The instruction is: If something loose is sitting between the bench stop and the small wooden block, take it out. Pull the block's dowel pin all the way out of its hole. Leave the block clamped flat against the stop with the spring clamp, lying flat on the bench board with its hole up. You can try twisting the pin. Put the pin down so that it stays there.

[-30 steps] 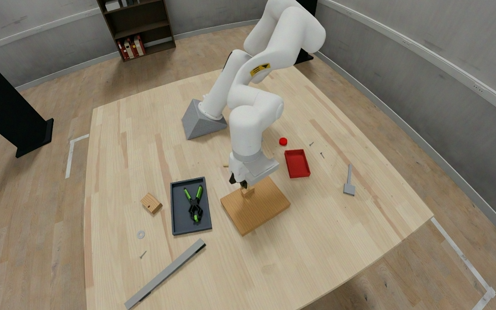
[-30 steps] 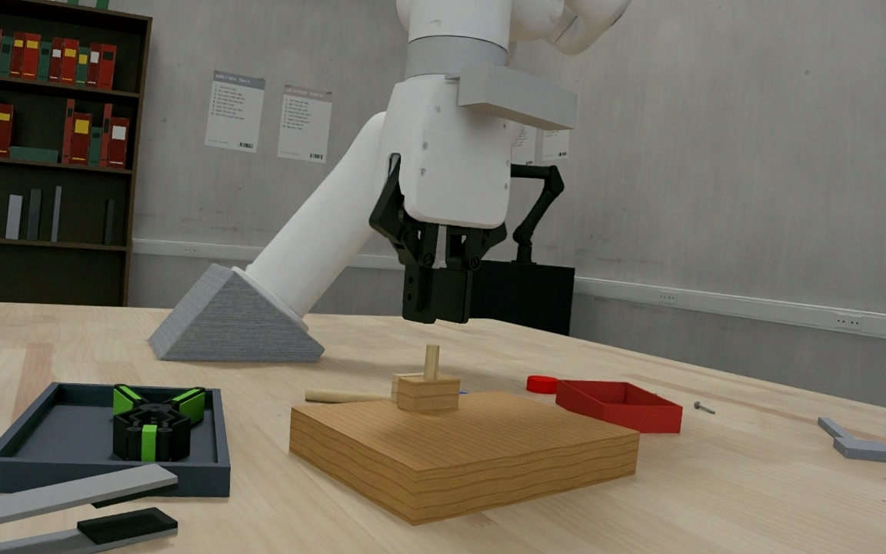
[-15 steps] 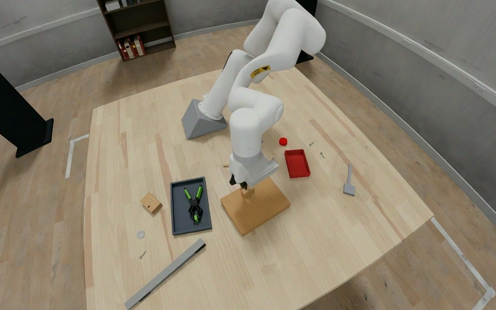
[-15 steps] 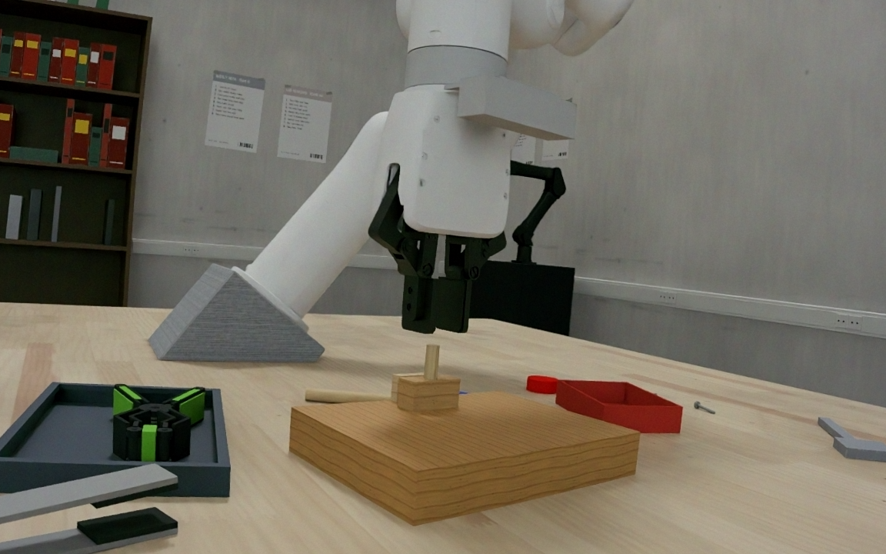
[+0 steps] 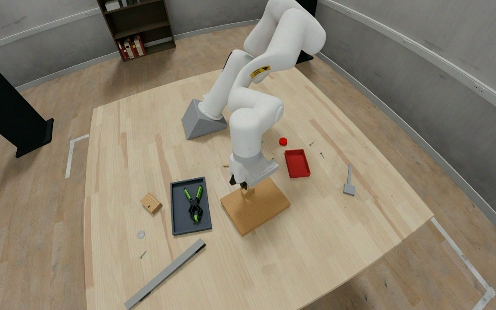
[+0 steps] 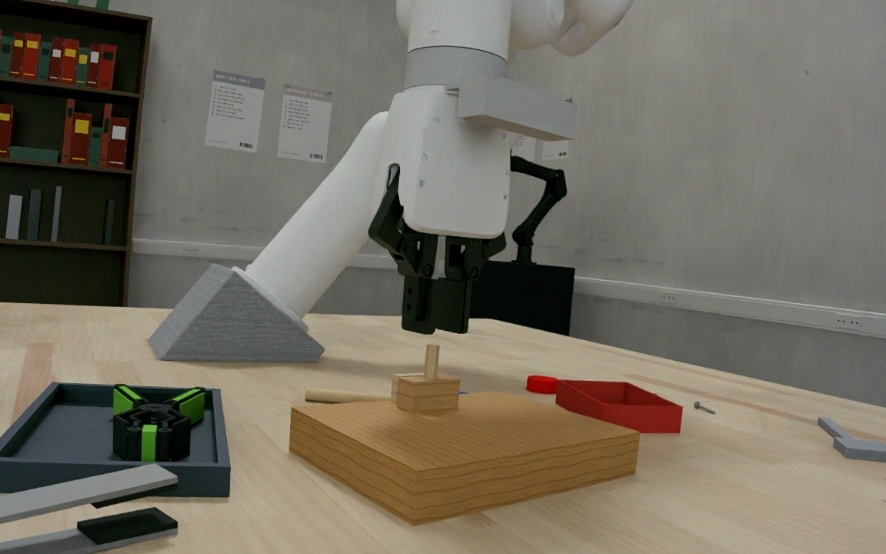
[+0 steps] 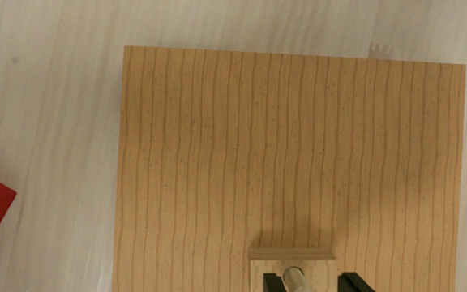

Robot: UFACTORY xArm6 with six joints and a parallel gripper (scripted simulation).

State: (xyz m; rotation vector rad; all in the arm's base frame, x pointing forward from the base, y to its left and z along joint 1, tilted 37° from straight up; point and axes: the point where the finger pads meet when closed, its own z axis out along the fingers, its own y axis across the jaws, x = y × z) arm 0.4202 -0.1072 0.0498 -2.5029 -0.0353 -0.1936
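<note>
My gripper is now 5 cm above the dowel pin. Round my hand: loose dowel 14 cm behind, 10 cm below, 2 cm to the left; then bench board 9 cm below, 4 cm ahead; then small wooden block 7 cm below.
</note>
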